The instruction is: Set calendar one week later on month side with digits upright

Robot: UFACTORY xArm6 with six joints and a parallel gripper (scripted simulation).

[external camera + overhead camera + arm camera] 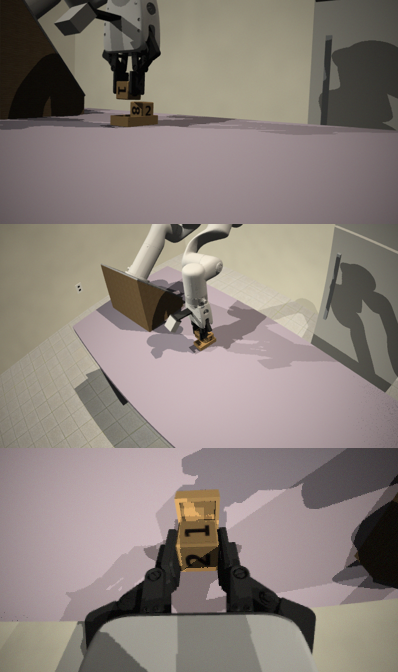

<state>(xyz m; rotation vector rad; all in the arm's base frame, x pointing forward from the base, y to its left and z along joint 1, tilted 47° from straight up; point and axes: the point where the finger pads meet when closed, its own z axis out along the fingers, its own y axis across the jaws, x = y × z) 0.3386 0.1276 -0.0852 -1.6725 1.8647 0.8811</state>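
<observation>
Now: the cube 1 cm below my hand. The rest, counted from my hand: wooden calendar tray: 2 cm to the left, 7 cm below.
</observation>
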